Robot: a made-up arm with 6 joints.
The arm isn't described. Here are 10 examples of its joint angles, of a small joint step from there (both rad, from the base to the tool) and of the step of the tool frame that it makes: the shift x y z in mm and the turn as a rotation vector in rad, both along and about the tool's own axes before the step.
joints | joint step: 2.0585 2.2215 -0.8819 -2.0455 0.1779 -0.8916 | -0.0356 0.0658 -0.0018 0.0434 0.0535 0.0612
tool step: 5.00 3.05 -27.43 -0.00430 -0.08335 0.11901
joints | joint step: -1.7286 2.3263 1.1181 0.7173 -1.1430 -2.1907 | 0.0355 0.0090 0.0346 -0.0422 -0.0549 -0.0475
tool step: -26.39 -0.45 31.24 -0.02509 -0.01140 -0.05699
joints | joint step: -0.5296 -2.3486 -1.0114 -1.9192 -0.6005 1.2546 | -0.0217 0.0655 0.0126 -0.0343 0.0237 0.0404
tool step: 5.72 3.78 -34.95 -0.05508 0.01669 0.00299
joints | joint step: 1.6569 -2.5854 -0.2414 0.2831 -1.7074 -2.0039 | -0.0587 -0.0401 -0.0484 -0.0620 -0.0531 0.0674
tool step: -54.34 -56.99 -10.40 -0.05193 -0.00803 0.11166
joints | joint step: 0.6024 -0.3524 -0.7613 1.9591 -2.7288 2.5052 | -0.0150 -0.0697 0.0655 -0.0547 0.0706 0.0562
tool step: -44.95 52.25 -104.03 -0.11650 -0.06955 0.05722
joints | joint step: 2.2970 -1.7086 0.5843 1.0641 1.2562 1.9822 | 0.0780 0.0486 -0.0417 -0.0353 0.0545 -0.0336
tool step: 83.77 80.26 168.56 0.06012 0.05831 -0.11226
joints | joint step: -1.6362 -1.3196 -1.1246 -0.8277 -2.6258 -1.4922 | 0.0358 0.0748 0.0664 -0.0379 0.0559 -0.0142
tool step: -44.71 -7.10 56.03 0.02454 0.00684 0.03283
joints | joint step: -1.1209 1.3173 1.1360 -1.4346 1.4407 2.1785 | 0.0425 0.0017 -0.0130 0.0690 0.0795 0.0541
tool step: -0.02 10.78 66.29 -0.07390 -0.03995 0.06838
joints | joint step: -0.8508 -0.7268 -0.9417 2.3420 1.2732 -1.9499 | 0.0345 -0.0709 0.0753 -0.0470 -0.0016 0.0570
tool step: 18.25 87.19 79.90 -0.04438 -0.09990 0.16927
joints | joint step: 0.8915 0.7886 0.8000 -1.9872 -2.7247 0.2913 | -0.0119 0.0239 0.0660 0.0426 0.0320 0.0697
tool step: -0.85 32.77 33.64 -0.06301 -0.00694 0.04888
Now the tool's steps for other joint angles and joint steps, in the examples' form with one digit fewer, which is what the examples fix.
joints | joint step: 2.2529 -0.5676 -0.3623 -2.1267 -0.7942 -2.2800 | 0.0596 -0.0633 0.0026 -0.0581 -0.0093 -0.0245
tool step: 35.4 -70.6 7.4 -0.1153 -0.0112 -0.0583
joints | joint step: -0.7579 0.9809 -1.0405 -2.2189 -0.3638 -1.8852 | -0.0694 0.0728 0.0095 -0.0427 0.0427 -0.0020
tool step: -28.3 -8.4 -23.8 0.0634 -0.0115 -0.1235
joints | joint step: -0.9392 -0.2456 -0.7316 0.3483 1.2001 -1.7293 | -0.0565 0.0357 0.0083 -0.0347 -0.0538 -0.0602
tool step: 33.6 -21.8 18.3 -0.0807 -0.0884 -0.0490
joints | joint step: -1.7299 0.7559 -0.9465 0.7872 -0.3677 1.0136 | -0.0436 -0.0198 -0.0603 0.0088 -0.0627 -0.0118
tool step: -15.5 60.2 -18.6 0.0967 0.0088 -0.0304
